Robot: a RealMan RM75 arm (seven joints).
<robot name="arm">
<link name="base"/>
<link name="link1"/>
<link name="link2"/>
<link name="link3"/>
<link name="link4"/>
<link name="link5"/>
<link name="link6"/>
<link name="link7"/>
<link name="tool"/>
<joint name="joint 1" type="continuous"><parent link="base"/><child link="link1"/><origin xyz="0 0 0.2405"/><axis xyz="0 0 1"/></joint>
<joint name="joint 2" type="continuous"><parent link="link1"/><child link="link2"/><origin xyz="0 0 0"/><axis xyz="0 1 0"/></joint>
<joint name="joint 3" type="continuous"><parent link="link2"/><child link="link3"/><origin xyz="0 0 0.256"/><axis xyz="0 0 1"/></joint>
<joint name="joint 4" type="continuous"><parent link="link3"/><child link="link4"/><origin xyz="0 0 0"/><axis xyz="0 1 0"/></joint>
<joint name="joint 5" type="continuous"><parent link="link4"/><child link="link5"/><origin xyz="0 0 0.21"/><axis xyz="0 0 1"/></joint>
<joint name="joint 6" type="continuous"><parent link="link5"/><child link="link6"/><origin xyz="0 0 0"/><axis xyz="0 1 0"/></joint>
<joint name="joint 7" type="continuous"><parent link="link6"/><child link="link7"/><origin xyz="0 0 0.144"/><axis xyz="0 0 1"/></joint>
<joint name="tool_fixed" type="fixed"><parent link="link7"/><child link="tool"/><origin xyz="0 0 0"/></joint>
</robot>
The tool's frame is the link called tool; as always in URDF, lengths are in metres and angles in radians. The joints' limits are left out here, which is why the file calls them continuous.
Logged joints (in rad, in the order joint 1, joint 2, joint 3, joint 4, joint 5, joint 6, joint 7), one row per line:
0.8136 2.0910 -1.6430 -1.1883 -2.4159 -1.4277 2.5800
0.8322 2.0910 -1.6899 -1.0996 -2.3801 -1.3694 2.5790
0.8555 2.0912 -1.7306 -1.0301 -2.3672 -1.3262 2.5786
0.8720 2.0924 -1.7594 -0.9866 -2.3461 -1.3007 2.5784
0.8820 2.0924 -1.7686 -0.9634 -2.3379 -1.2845 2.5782
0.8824 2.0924 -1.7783 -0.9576 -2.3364 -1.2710 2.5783
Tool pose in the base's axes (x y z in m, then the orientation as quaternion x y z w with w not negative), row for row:
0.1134 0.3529 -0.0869 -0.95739 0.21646 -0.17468 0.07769
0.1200 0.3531 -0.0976 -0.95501 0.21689 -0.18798 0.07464
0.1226 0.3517 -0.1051 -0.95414 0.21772 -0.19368 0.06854
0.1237 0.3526 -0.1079 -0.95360 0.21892 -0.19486 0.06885
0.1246 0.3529 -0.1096 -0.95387 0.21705 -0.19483 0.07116
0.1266 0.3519 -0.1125 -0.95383 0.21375 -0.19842 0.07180
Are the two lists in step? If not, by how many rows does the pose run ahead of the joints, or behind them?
The pose runs 1 row ahead of the joints: the pose in row i belongs to the joints in row i + 1.
